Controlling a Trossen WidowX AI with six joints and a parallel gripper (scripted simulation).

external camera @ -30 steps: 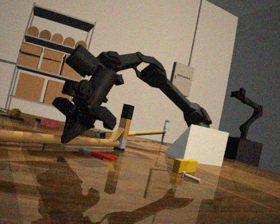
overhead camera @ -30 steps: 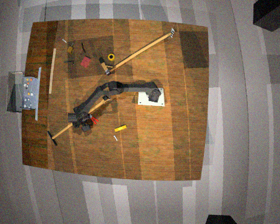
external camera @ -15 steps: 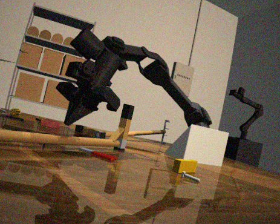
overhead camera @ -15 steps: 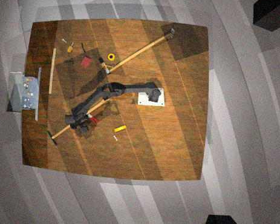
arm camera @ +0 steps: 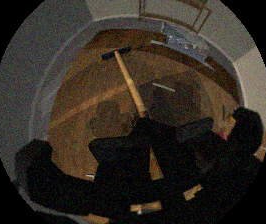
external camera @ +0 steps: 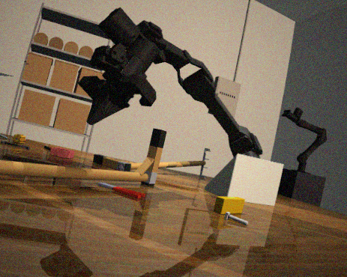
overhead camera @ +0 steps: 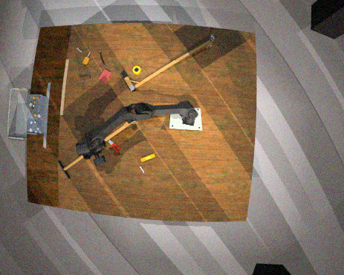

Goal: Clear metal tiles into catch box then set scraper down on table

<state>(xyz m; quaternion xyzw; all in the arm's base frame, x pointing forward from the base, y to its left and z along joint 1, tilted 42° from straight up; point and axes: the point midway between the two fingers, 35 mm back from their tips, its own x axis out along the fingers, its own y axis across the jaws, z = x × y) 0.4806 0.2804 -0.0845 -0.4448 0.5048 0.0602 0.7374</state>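
Right now the long scraper is 50 mm below my gripper tip, 20 mm ahead of it and 10 mm to the right of it. From my gripper tip the other things lie so: red block 450 mm to the right, 100 mm below, 70 mm ahead; yellow block 310 mm behind, 90 mm below, 20 mm to the right; red-handled tool 110 mm below, 80 mm behind, 40 mm to the right.
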